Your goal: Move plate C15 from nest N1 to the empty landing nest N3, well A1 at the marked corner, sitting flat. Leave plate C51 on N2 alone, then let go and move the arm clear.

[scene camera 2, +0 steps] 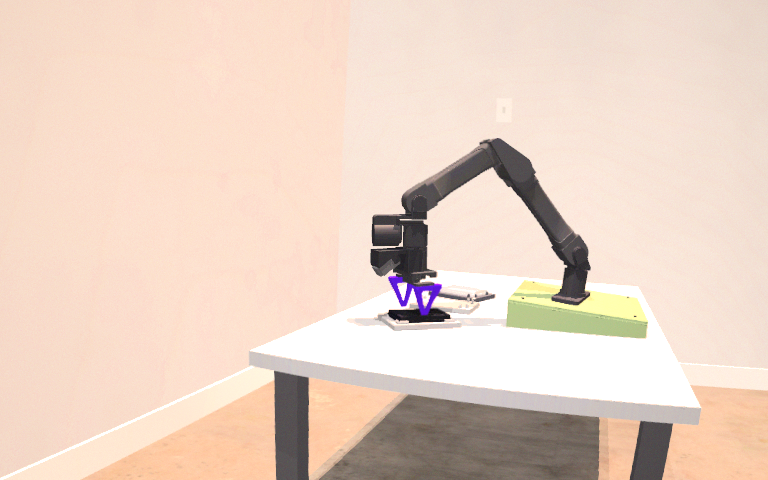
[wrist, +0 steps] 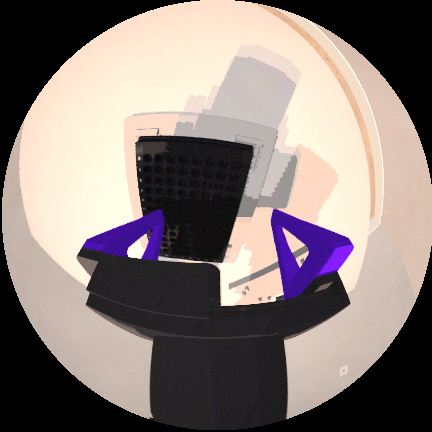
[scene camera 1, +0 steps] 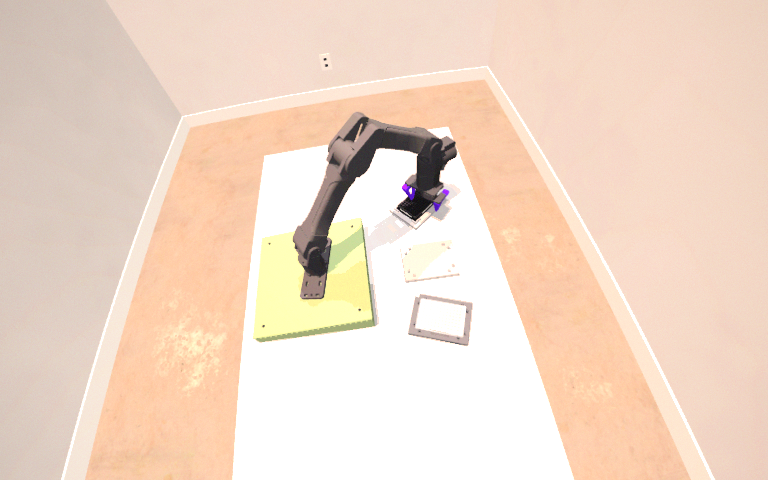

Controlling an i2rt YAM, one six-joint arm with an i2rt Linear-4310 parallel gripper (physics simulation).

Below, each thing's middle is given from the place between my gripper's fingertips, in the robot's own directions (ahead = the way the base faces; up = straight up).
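I see the black perforated plate (wrist: 198, 182) 1 cm below my hand, 1 cm to the left of it and 2 cm behind it. The grey-framed plate (scene camera 1: 435, 316) is also 1 cm below my hand, but 39 cm to the right of it and 3 cm ahead of it. Going by their middles, the black perforated plate is the nearest to my hand of the things named here.
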